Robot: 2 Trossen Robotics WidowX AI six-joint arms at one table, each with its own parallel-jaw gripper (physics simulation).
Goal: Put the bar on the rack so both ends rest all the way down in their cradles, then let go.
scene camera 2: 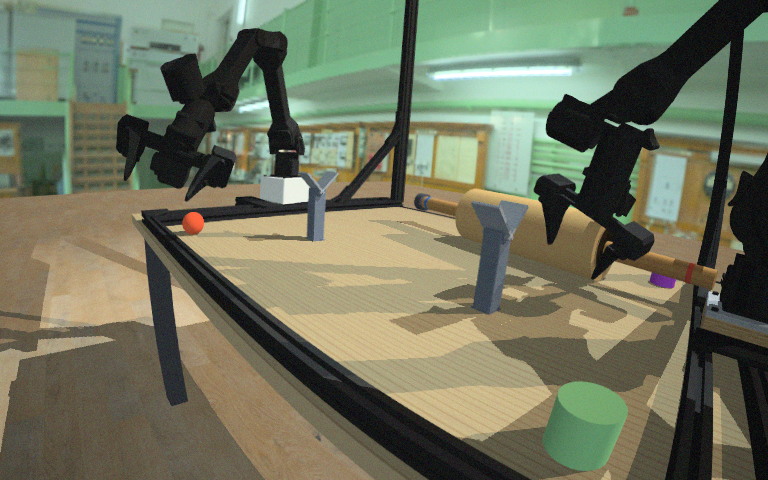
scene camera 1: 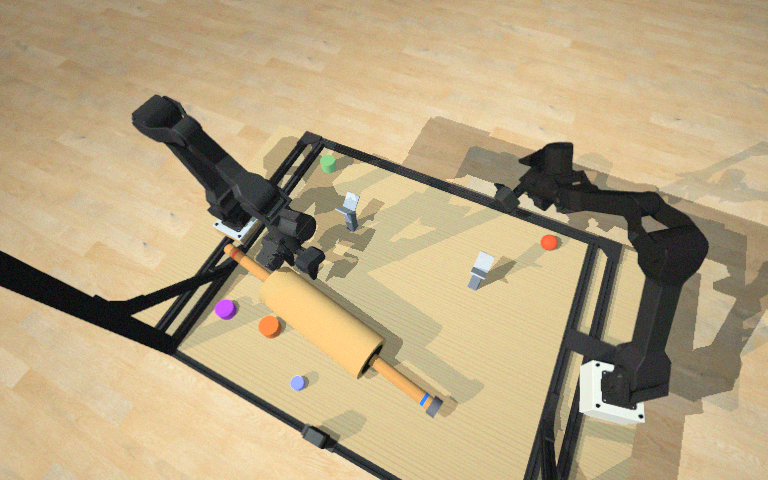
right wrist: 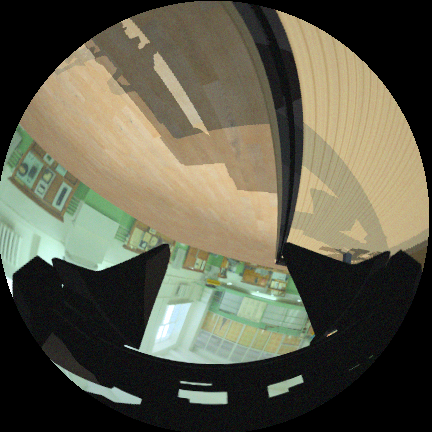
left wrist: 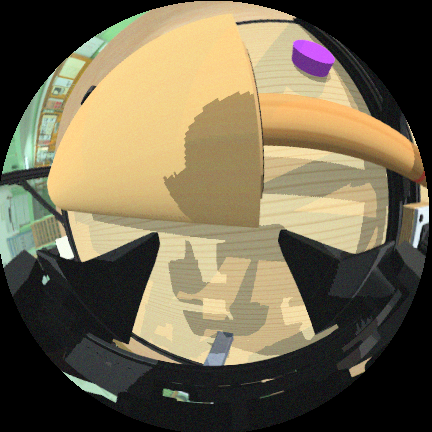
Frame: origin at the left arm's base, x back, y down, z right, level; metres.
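Seen in the pictures: left gripper, fingertip midpoint: (scene camera 2: 571, 260) (scene camera 1: 303, 272) (left wrist: 219, 237); right gripper, fingertip midpoint: (scene camera 2: 155, 188) (scene camera 1: 506, 173) (right wrist: 227, 249); left arm's base at its link origin: (scene camera 2: 750, 311) (scene camera 1: 237, 219); right arm's base at its link origin: (scene camera 2: 285, 176) (scene camera 1: 618, 390) (left wrist: 58, 251).
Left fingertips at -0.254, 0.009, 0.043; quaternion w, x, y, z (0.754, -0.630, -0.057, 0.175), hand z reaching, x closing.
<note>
Pixels of each thing's top centre, then the offset from my left fingertips to it, as dx, dy, dz.
- post at its top centre: (scene camera 2: 498, 229) (left wrist: 205, 382) (scene camera 1: 348, 208) -0.027, -0.057, -0.193
- purple disc at its top centre: (scene camera 2: 665, 270) (scene camera 1: 223, 307) +0.128, +0.011, +0.174
- orange disc at its top centre: (scene camera 1: 268, 325) -0.002, +0.005, +0.157
- blue disc at its top centre: (scene camera 1: 296, 382) -0.137, +0.016, +0.232
- green cylinder at its top centre: (scene camera 2: 592, 401) (scene camera 1: 327, 160) +0.150, +0.001, -0.344
- red ball at its top centre: (scene camera 2: 192, 212) (scene camera 1: 551, 238) -0.530, -0.006, -0.387
The bar (scene camera 1: 322, 322) (scene camera 2: 529, 243) (left wrist: 150, 125) is a thick tan roller with thin orange-brown ends, one banded red, the other blue with a grey cap. It lies diagonally, off the rack. The rack is two grey posts with V-shaped cradles: one post (scene camera 1: 351, 219) (scene camera 2: 491, 271) (left wrist: 220, 347) at the left in scene camera 1, the other (scene camera 1: 475, 280) (scene camera 2: 317, 217) at the right. Both cradles are empty. My left gripper (scene camera 1: 291, 263) (scene camera 2: 573, 260) (left wrist: 219, 237) is open beside the roller's red-banded end. My right gripper (scene camera 1: 521, 198) (scene camera 2: 157, 189) (right wrist: 227, 249) is open above the table's far edge, away from the bar.
A purple disc (scene camera 1: 225, 309) (left wrist: 312, 57), an orange disc (scene camera 1: 269, 326) and a blue disc (scene camera 1: 297, 383) lie beside the bar. A green cylinder (scene camera 1: 327, 164) (scene camera 2: 586, 424) and a red ball (scene camera 1: 548, 242) (scene camera 2: 193, 223) stand near the far corners. A black frame (scene camera 1: 419, 178) edges the table.
</note>
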